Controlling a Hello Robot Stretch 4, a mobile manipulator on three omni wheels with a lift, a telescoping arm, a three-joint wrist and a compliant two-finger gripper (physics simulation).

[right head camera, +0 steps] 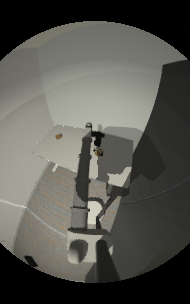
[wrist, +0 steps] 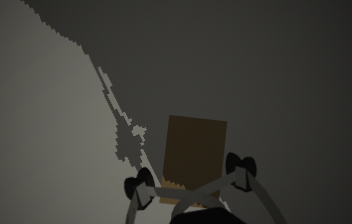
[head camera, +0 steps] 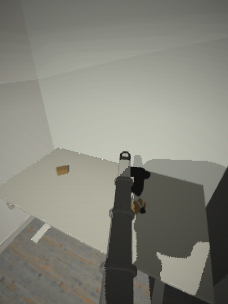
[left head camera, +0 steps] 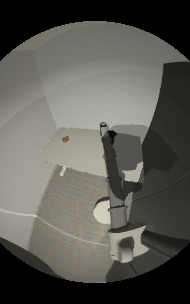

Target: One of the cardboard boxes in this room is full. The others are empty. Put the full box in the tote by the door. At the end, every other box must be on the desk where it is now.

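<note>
A brown cardboard box is on the desk, mostly in shadow. My gripper is over it, fingers apart. In the wrist view one fingertip is on each side of the box, with gaps between; the fingers are open and hold nothing. The arm partly hides the box in the head view. A second box sits on the desk's left part. I cannot tell which box is full. The tote does not show.
Walls stand behind and to the left of the desk. My arm reaches across the desk. A pale round object is below the desk, and a small dark object lies on the floor at lower left.
</note>
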